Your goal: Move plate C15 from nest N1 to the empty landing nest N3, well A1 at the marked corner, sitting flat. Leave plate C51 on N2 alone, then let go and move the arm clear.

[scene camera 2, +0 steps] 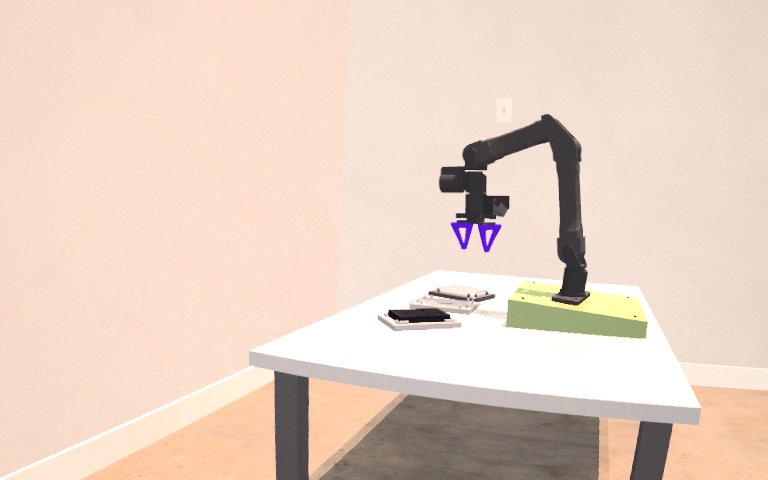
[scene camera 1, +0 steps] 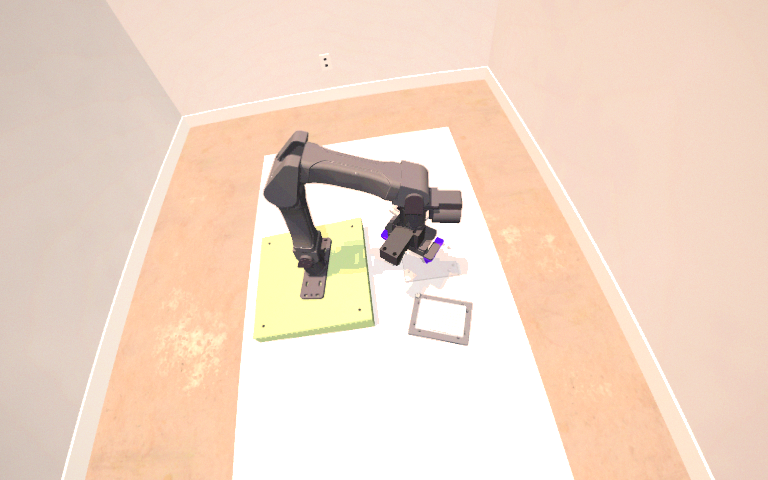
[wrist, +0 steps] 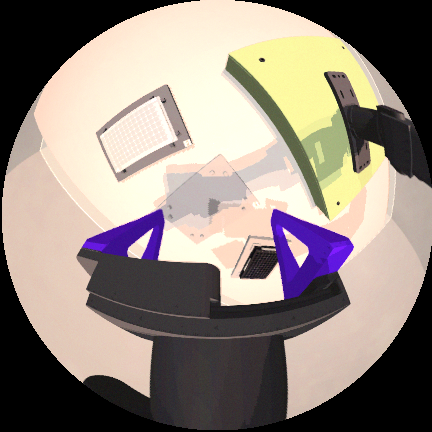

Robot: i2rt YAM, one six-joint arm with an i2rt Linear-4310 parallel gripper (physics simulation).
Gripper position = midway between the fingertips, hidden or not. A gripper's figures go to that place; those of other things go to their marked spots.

Scene:
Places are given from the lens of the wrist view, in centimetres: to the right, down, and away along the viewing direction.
gripper [wrist: 217, 214]: 0, 0, 13
black perforated plate [wrist: 261, 260]: 11, 12, 37
pale plate [wrist: 146, 128]: -11, -13, 19
The marked spots on the black perforated plate and the pale plate are 38 cm apart.

